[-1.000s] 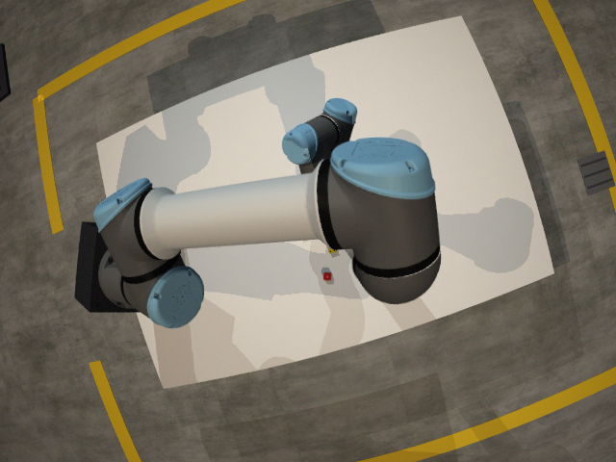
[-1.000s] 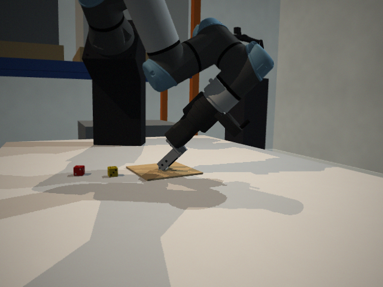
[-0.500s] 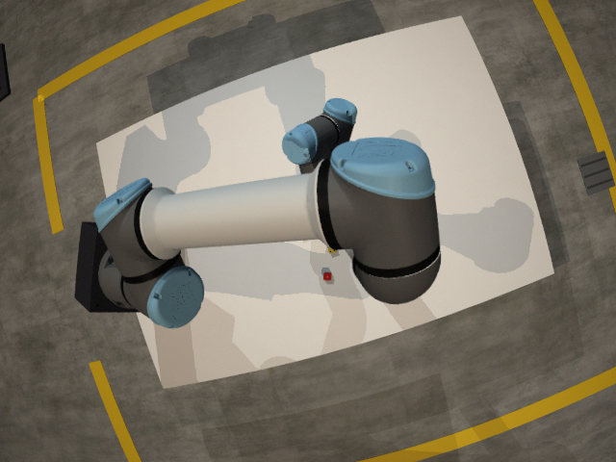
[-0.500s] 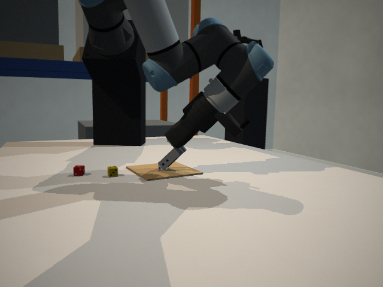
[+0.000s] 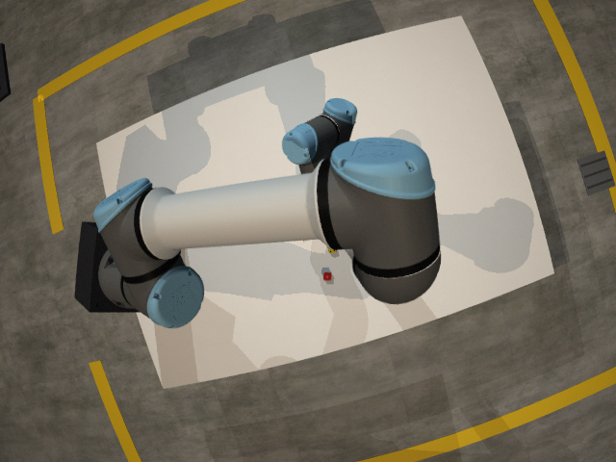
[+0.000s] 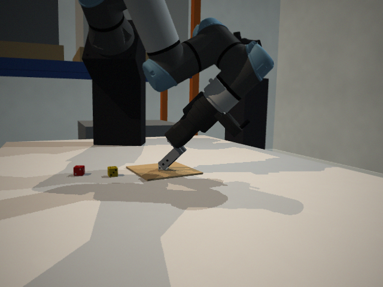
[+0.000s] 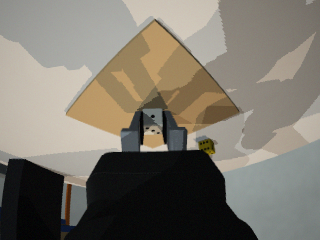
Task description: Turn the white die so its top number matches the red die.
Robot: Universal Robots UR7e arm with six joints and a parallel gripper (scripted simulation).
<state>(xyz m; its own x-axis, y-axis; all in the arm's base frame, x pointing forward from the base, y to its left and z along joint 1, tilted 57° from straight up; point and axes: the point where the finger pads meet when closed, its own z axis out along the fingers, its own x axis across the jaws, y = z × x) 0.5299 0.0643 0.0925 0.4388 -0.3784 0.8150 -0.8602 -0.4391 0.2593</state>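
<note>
My gripper is now 20 mm above the tan mat, 10 mm to the left of it and 10 mm past it. Round my hand: yellow die (130 mm to the right, 20 mm below, 10 mm behind); then red die (200 mm to the right, 50 mm behind, 20 mm below); then white die (10 mm to the right, 10 mm below, 10 mm behind).
</note>
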